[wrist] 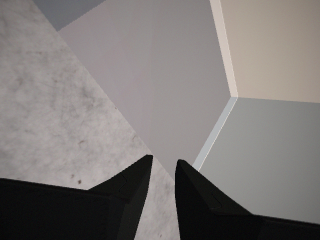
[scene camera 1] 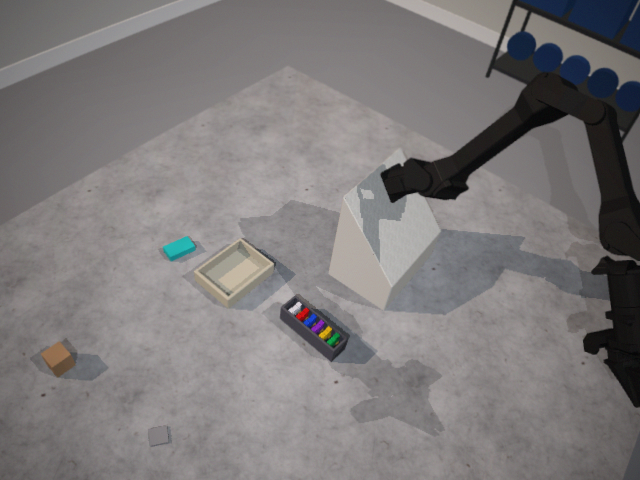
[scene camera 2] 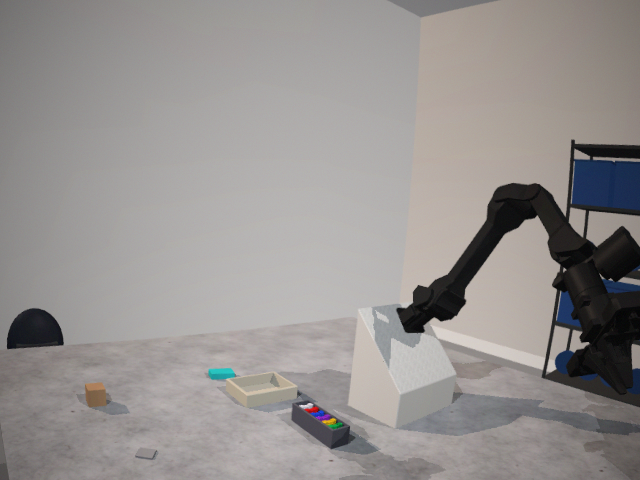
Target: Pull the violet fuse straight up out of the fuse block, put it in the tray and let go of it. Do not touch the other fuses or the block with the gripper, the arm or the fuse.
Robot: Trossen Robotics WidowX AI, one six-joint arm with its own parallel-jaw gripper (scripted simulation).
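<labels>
There's a beige tray here, and [scene camera 1: 235,271] and [scene camera 2: 262,391] are the same spot on it.
</labels>
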